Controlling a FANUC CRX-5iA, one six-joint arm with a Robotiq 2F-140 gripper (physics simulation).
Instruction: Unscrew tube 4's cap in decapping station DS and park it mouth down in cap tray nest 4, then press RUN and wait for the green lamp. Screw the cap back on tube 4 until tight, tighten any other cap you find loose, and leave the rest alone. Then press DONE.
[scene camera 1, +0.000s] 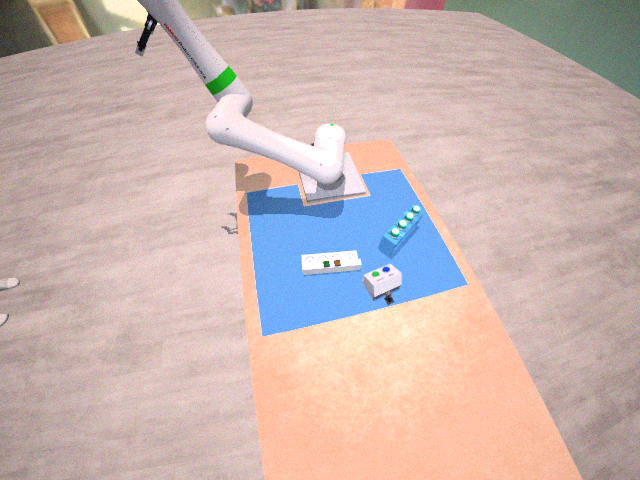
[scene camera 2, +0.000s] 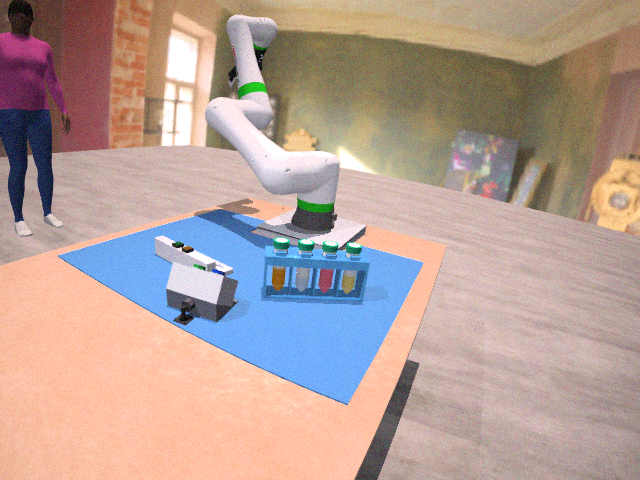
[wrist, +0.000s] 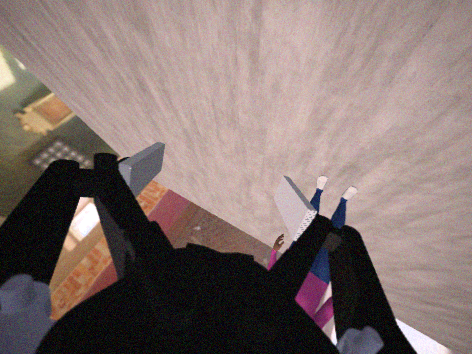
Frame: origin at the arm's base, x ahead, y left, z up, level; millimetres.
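Seen in the pictures: gripper, fingertip midpoint: (wrist: 223, 172); arm's base at its link origin: (scene camera 2: 312, 223).
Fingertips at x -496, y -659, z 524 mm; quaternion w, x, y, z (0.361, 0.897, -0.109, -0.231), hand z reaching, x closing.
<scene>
Pixels of each thing's middle, then the offset from my fingertips to it. "spot": a spot on its surface instead. Level surfaces: height alone.
- blue rack at the middle of its body: (scene camera 2: 314, 272) (scene camera 1: 401, 229) dx +932, dy +825, dz -501 mm
- white tray at the middle of its body: (scene camera 2: 191, 252) (scene camera 1: 330, 259) dx +956, dy +507, dz -526 mm
- dark green square at a spot on its surface: (scene camera 1: 326, 264) spot: dx +982, dy +480, dz -499 mm
- grey box at the middle of its body: (scene camera 2: 202, 285) (scene camera 1: 382, 279) dx +1102, dy +653, dz -510 mm
- green button at the middle of its body: (scene camera 1: 375, 274) dx +1081, dy +629, dz -488 mm
- blue button at the middle of its body: (scene camera 1: 386, 269) dx +1078, dy +674, dz -488 mm
- blue mat at its surface level: dz -552 mm
- orange-tan table at its surface level: dz -555 mm
- small black part at a spot on its surface: (scene camera 2: 184, 314) (scene camera 1: 391, 298) spot: dx +1171, dy +662, dz -540 mm
A blue rack (scene camera 1: 391, 245) (scene camera 2: 316, 256) on the right of the mat holds several upright tubes with green-and-white caps; their contents look orange, clear grey, red (scene camera 2: 325, 279) and yellow (scene camera 2: 348, 281). All show caps on; labels and cap tightness cannot be read. A white tray (scene camera 1: 316, 269) (scene camera 2: 166, 248) with round nests has no cap visible on it; it bears a dark green square (scene camera 1: 326, 264) and an amber one (scene camera 1: 337, 262). A grey box (scene camera 1: 383, 284) (scene camera 2: 193, 283) has a green button (scene camera 1: 375, 273) and a blue button (scene camera 1: 386, 269). My gripper (scene camera 1: 140, 51) (scene camera 2: 231, 80) (wrist: 223, 172) is open and empty, high and far from them.
The blue mat (scene camera 1: 294, 304) (scene camera 2: 330, 351) lies on an orange-tan table (scene camera 1: 403, 392) (scene camera 2: 155, 403). The arm's base plate (scene camera 1: 336, 195) stands at the mat's back edge. A small black part (scene camera 1: 389, 299) (scene camera 2: 184, 314) is at the box's front. A person (scene camera 2: 28, 77) (wrist: 320, 260) stands beyond the table.
</scene>
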